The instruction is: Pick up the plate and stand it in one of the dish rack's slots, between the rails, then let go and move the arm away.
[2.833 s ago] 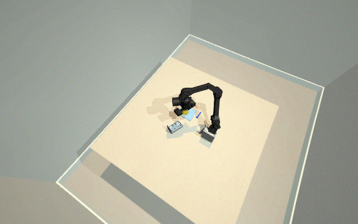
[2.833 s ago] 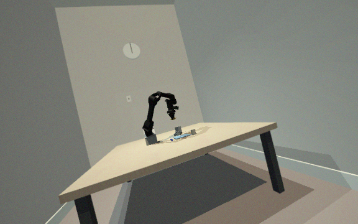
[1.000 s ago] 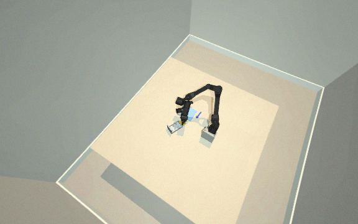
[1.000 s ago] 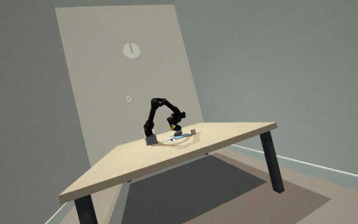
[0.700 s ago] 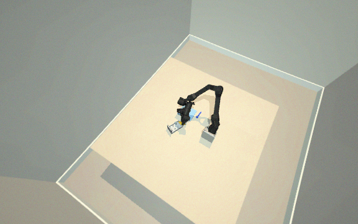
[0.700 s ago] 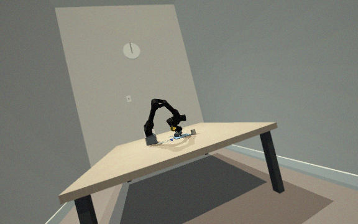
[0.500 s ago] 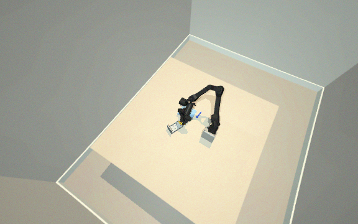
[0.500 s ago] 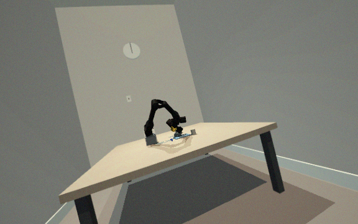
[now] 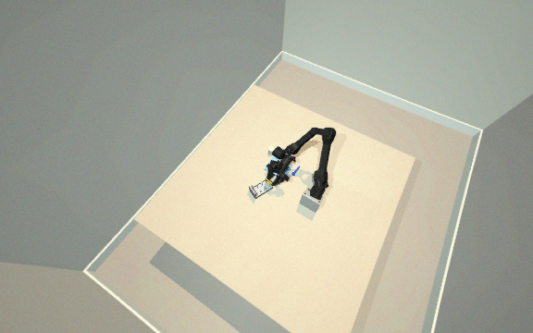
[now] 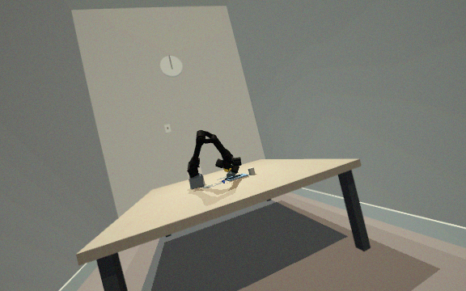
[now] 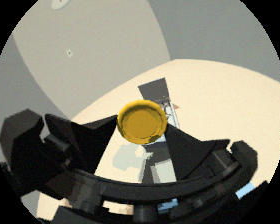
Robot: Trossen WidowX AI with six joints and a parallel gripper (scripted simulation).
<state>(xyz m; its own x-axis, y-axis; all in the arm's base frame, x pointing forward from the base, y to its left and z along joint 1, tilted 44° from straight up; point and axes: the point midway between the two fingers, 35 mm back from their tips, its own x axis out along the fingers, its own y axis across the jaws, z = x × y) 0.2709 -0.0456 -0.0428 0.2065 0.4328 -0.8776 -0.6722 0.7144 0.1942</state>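
My gripper tip is now 4 cm short of the grey dish rack, 3 cm to the right of it and 4 cm above it. The rest, counted from my gripper tip: blue utensil: 11 cm behind, 18 cm to the right, 6 cm below; then yellow plate: 1 cm to the right; then light blue mat: 16 cm to the right, 6 cm below.
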